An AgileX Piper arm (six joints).
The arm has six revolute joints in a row. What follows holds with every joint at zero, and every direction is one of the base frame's. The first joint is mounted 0.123 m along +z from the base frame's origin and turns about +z. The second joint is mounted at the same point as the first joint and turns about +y. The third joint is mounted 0.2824 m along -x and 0.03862 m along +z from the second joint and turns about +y. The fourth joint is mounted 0.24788 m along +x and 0.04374 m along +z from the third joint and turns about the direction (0.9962, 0, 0.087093). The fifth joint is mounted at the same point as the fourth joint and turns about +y. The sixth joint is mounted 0.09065 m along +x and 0.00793 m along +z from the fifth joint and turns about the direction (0.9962, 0, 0.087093). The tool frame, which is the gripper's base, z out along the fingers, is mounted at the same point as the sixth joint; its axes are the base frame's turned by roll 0, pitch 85.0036 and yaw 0 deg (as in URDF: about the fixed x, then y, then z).
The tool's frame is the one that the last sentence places.
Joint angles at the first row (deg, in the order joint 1, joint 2, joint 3, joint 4, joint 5, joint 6):
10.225, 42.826, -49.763, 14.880, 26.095, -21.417
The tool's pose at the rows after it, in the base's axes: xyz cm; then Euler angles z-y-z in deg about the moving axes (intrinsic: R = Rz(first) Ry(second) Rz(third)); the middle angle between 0 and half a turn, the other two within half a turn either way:
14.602, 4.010, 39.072, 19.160, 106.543, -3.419
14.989, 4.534, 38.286, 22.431, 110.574, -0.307
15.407, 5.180, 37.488, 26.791, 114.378, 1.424
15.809, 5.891, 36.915, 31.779, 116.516, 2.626
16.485, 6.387, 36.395, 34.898, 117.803, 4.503
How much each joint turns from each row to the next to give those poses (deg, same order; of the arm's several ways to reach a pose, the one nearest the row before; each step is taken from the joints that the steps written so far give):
-0.004, 0.983, -0.248, 2.945, 3.020, -0.257
0.005, 1.496, 0.001, 3.748, 3.452, -1.408
-0.003, 1.791, 0.000, 4.577, 3.541, -4.131
0.002, 1.775, 0.000, 5.523, 2.653, -5.854
-0.003, 2.034, -0.001, 3.567, 1.032, -3.020

